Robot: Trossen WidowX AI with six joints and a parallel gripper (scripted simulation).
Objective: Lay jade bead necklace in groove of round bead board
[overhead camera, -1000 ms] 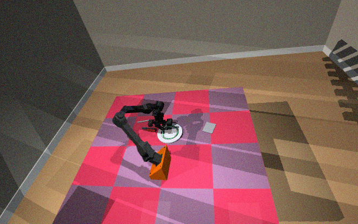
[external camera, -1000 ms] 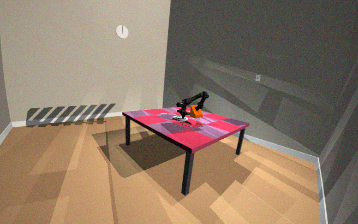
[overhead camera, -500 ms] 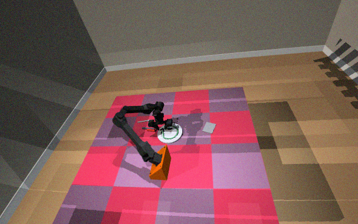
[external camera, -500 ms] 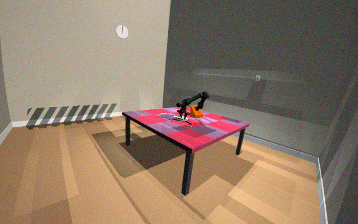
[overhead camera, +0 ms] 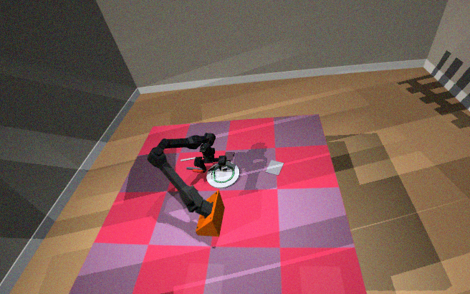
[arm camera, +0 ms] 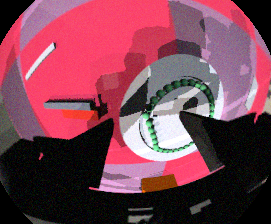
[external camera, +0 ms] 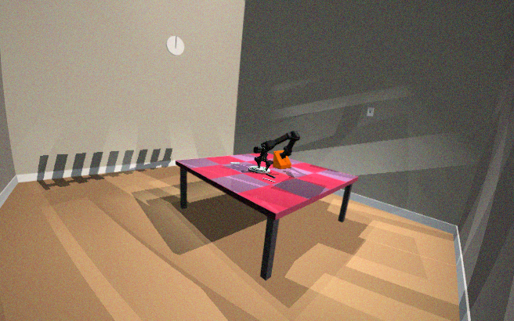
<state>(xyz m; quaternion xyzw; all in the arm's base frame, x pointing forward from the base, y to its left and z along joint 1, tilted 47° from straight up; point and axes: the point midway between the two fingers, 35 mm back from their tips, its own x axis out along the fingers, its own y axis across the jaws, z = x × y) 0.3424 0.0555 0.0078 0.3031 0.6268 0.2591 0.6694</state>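
Right now the round white bead board is 2 cm behind my gripper tip, 6 cm to the right of it and 1 cm below it. The rest, counted from my gripper tip: red-handled tool: 2 cm ahead, 12 cm to the left, 2 cm below; flat grey pad: 1 cm ahead, 37 cm to the right, 2 cm below; thin white rod: 13 cm ahead, 19 cm to the left, 2 cm below.
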